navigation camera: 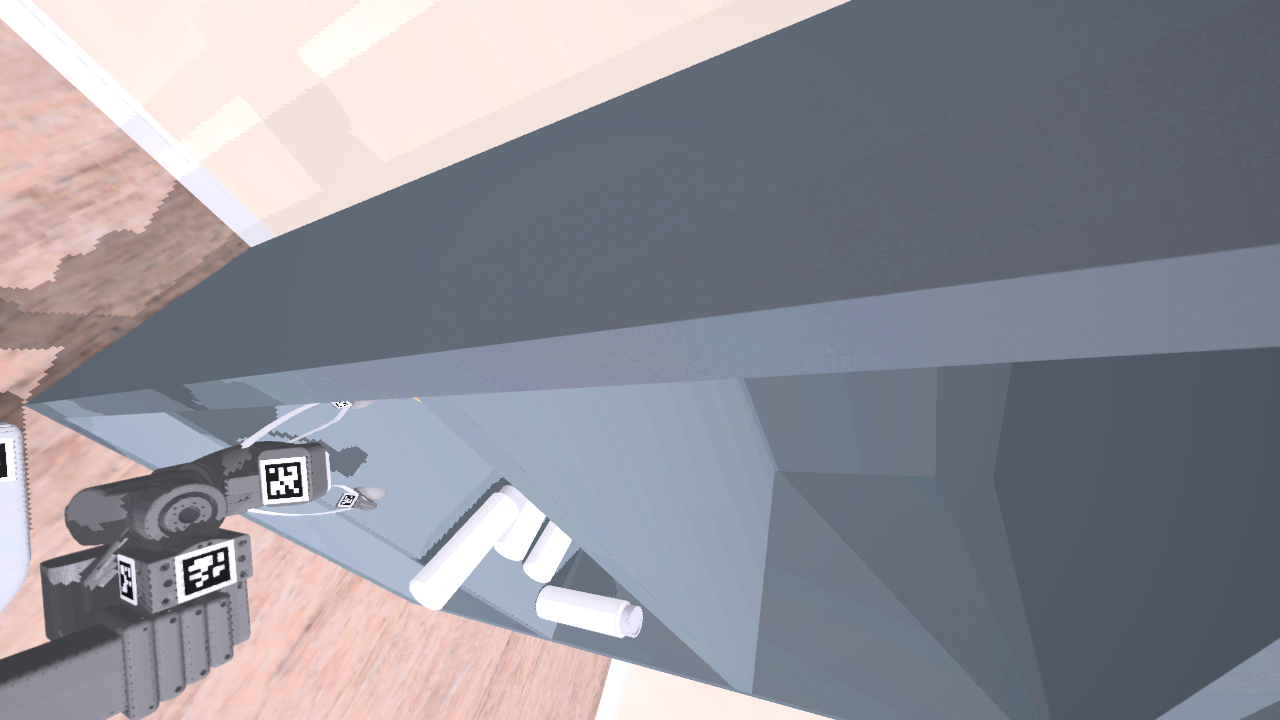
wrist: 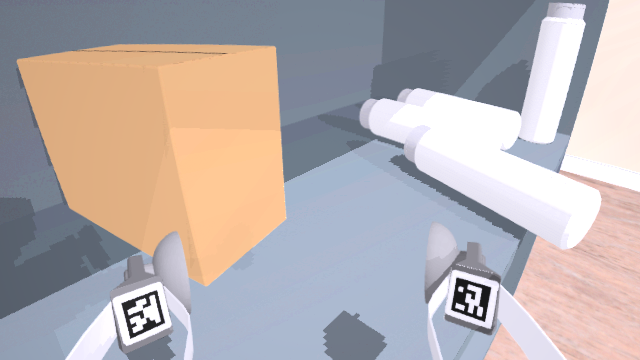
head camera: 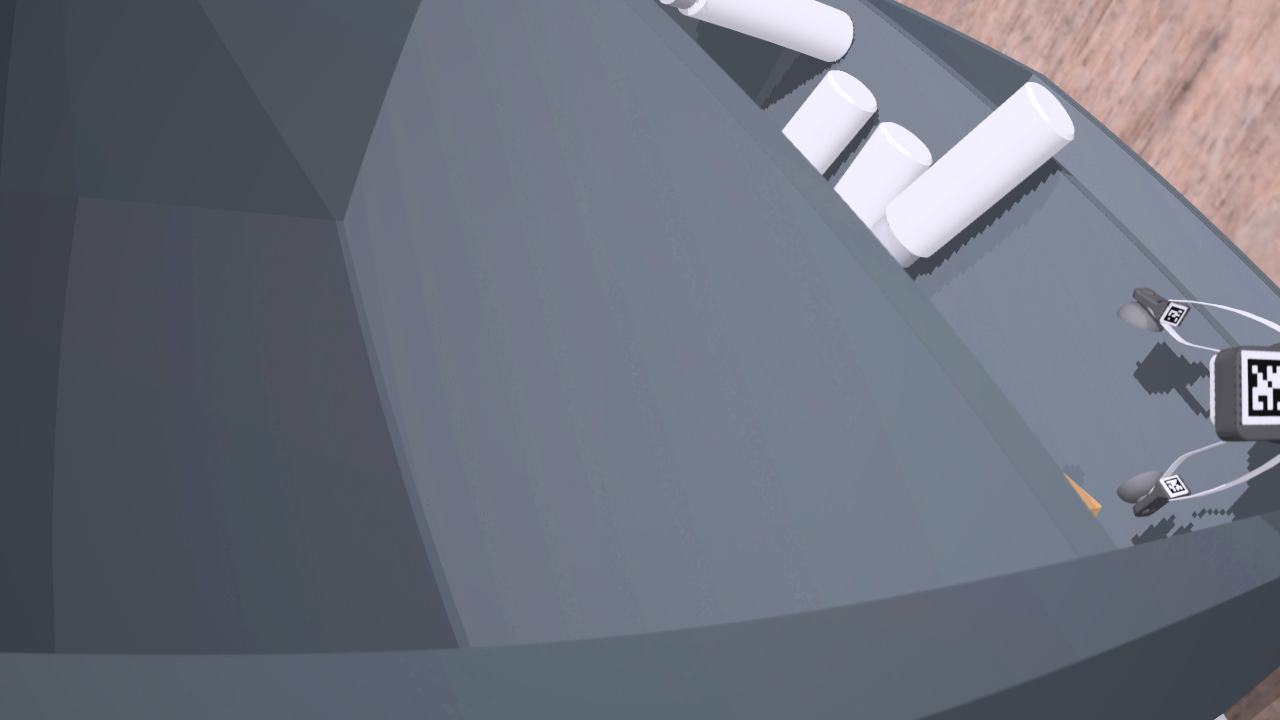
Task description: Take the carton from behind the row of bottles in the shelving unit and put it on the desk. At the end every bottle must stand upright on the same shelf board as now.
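Places are measured from the robot's base along level axes (x ahead, y left, z up), in metres.
Pixels of known places: gripper, fingertip midpoint: (navigation camera: 376,442) (wrist: 307,256) (head camera: 1127,403).
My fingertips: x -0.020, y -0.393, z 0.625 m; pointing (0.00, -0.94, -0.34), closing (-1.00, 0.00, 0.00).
For each thing: its top centre in the pictures, then the offset to it from my fingertips. "*": a spot on its surface instead. Level surfaces: height alone.
- orange-brown carton at its top centre: (head camera: 870,601) (wrist: 132,51) 0.158 m ahead, 0.189 m right, 0.089 m up
- shelf board at its surface level: 0.091 m down
- white bottle at its top centre: (wrist: 567,4) (navigation camera: 636,621) 0.437 m back, 0.404 m right, 0.144 m up
- nearest bottle at a spot on its surface: (head camera: 984,170) (wrist: 505,168) (navigation camera: 467,548) * 0.214 m back, 0.159 m right, 0.031 m down
- shelving unit's side panel at a spot on its surface: (navigation camera: 626,223) * 0.167 m ahead, 0.126 m left, 0.486 m up
- Wooden floor at its surface level: 0.624 m down
The orange-brown carton (wrist: 225,150) (head camera: 1084,497) stands upright on the shelf board (wrist: 330,225) at the left of the wrist view; a sliver shows in the head view. One white bottle (wrist: 555,80) (head camera: 778,25) (navigation camera: 583,610) stands upright near the board's far end. Three bottles lie on their sides: the nearest bottle (wrist: 505,185) (head camera: 984,170) (navigation camera: 465,550) with its base over the front edge, and two others (wrist: 390,119) (wrist: 470,114) behind it. My gripper (wrist: 307,256) (head camera: 1141,401) (navigation camera: 365,449) is open and empty above the board, its left finger in front of the carton's lower corner. The desk does not show.
The shelving unit's side panel (navigation camera: 626,223) and upper board (head camera: 671,402) fill much of the head and navigation views. Its back panel (wrist: 330,50) stands behind the carton. Wooden floor (wrist: 590,280) and a pale wall (wrist: 610,100) lie beyond the unit's front at the right.
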